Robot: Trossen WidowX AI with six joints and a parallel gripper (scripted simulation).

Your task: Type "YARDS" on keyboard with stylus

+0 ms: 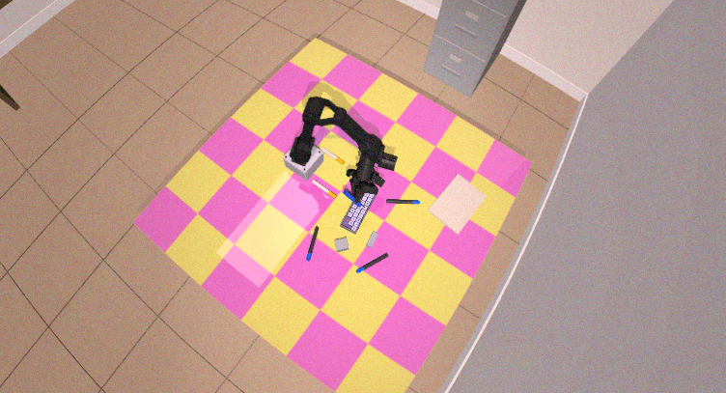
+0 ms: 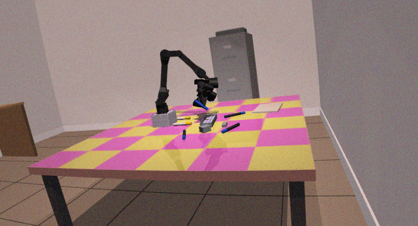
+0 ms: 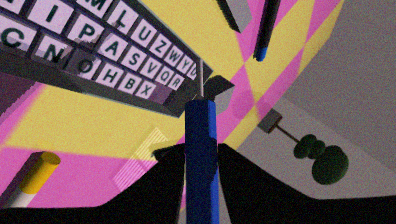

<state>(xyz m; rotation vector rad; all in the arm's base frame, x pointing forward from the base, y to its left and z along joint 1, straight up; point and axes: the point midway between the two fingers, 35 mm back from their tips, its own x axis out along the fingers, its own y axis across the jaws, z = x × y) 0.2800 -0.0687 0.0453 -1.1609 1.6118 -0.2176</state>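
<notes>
Right now my gripper tip is 10 mm short of the blue stylus and 10 mm above it. The rest, counted from my gripper tip: beige pad 390 mm ahead, 210 mm to the left, 100 mm below.
</notes>
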